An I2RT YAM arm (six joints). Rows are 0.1 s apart.
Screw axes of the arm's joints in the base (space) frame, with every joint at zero. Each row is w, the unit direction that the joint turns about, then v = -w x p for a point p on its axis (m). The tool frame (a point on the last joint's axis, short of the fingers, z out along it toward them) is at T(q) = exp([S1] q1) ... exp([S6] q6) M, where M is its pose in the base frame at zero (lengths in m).
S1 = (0, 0, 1, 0, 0, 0)
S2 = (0, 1, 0, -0.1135, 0, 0.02)
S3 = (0, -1, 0, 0.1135, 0, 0.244)
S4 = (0, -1, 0, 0.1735, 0, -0.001)
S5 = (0, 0, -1, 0, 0.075, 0)
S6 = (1, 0, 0, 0, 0.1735, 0)
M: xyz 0.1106 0 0.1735 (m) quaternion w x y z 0.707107 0 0.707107 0
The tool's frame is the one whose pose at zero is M.
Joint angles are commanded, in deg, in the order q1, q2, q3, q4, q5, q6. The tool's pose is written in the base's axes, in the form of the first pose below.
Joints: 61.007, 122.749, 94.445, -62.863, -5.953, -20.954
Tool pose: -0.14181, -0.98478, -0.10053, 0.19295; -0.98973, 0.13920, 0.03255, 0.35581; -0.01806, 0.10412, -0.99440, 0.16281; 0, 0, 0, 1
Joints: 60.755, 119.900, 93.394, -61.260, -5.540, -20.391
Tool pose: -0.15435, -0.98586, -0.06528, 0.19334; -0.98552, 0.14893, 0.08102, 0.35234; -0.07015, 0.07684, -0.99457, 0.17736; 0, 0, 0, 1
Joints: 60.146, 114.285, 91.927, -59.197, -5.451, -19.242
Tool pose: -0.17807, -0.98397, -0.00961, 0.19322; -0.96929, 0.17371, 0.17408, 0.34345; -0.16962, 0.04032, -0.98468, 0.20818; 0, 0, 0, 1
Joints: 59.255, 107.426, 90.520, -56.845, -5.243, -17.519
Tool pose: -0.20647, -0.97636, 0.06391, 0.19226; -0.93348, 0.21613, 0.28619, 0.32958; -0.29324, -0.00057, -0.95604, 0.24646; 0, 0, 0, 1
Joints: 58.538, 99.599, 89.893, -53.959, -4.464, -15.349
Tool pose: -0.22121, -0.96126, 0.16445, 0.18773; -0.86713, 0.27104, 0.41788, 0.31211; -0.44626, -0.05016, -0.89350, 0.29351; 0, 0, 0, 1
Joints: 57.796, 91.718, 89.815, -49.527, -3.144, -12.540
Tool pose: -0.21934, -0.93298, 0.28536, 0.18118; -0.75504, 0.34756, 0.55599, 0.29133; -0.61791, -0.09351, -0.78067, 0.34356; 0, 0, 0, 1
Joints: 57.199, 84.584, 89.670, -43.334, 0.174, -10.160
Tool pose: -0.18206, -0.88526, 0.42799, 0.17337; -0.60811, 0.44341, 0.65847, 0.26881; -0.77269, -0.14038, -0.61906, 0.38996; 0, 0, 0, 1
